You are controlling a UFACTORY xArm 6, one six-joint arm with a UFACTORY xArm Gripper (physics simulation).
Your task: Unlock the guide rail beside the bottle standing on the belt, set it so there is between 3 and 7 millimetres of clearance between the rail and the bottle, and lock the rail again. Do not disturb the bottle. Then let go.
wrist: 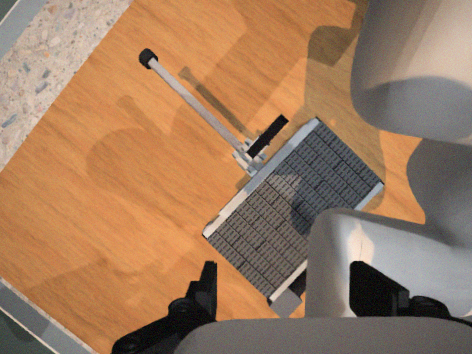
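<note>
The grey slatted belt lies at an angle right of centre, its lower right part hidden behind a pale arm link. The bottle does not show; a dark shadow falls on the belt. A pale bar runs along the belt's upper left side; I cannot tell guide rail from belt frame there. A metal clamp sits beside it, with a black lever pointing up and right. A long grey rod runs from the clamp to a black knob. My gripper is open and empty, its fingers apart at the bottom of the view.
Pale arm links fill the right side. A grey block sits at the belt's lower corner. The wooden table top lies left of the belt, with a speckled strip at upper left and a grey border at lower left.
</note>
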